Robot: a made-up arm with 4 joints.
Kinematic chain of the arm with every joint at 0, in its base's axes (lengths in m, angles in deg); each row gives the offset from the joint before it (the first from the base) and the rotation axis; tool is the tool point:
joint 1: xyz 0 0 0.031 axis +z
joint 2: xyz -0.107 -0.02 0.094 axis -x
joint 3: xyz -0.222 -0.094 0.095 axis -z
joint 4: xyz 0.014 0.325 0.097 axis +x
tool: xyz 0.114 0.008 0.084
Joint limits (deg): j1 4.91..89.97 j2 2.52..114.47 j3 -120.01..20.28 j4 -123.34..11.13
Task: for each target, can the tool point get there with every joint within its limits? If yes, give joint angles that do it. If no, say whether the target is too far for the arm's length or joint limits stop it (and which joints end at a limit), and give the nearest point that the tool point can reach.
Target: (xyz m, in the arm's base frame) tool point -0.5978 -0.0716 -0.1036
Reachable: yes | joints 30.03 93.12 -55.67 -18.40
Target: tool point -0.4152 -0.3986 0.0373
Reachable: yes | joints 80.08 46.17 -35.75 -79.65
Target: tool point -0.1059 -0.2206 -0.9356
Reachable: no: too far | nearest point -0.1289 -0.2684 -0.2659 | short by 0.672 m
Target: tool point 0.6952 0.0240 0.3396
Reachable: no: joint limits stop it (at a limit: joint 1, joint 2, joint 3) | nearest point -0.0874 0.2260 0.3250 | short by 0.808 m
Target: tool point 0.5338 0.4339 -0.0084
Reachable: no: joint limits stop it (at a limit: joint 1, joint 3) | nearest point -0.0921 0.2795 0.0245 | short by 0.645 m
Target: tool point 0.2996 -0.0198 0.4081
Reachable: no: joint limits stop it (at a limit: joint 1, joint 2, joint 3, joint 4) | nearest point -0.1117 0.1416 0.3937 | short by 0.442 m
